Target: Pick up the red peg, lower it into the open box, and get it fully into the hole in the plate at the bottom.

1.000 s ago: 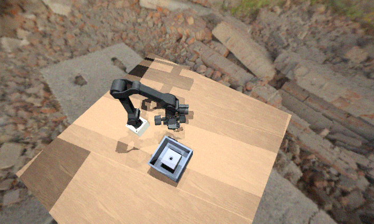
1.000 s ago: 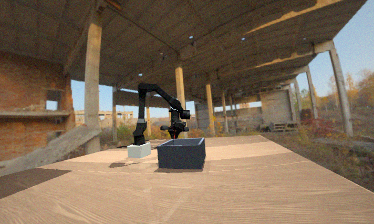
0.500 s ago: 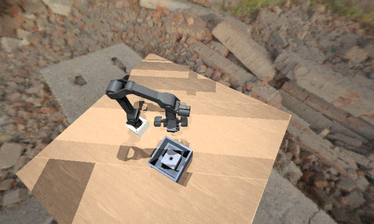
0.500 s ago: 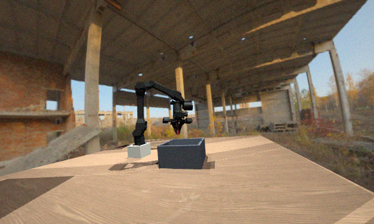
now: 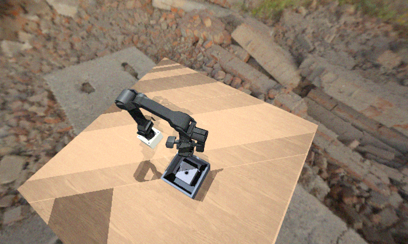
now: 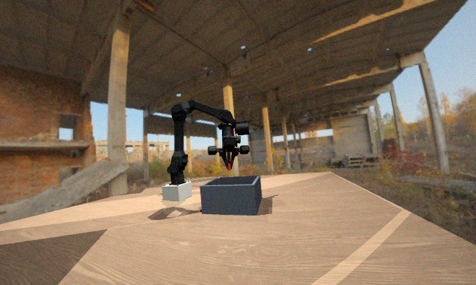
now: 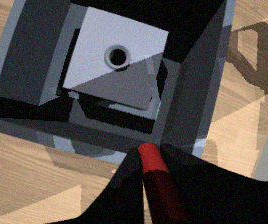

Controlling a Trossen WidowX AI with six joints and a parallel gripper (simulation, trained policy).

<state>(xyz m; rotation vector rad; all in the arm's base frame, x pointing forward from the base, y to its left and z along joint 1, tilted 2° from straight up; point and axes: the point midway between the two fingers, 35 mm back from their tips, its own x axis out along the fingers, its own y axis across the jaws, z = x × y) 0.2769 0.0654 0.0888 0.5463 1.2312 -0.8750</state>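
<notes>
The red peg lies 3 cm above my gripper tip, 1 cm to the left of it and 1 cm behind it. Round my gripper tip: box (11 cm below, 6 cm to the right, 5 cm ahead).
</notes>
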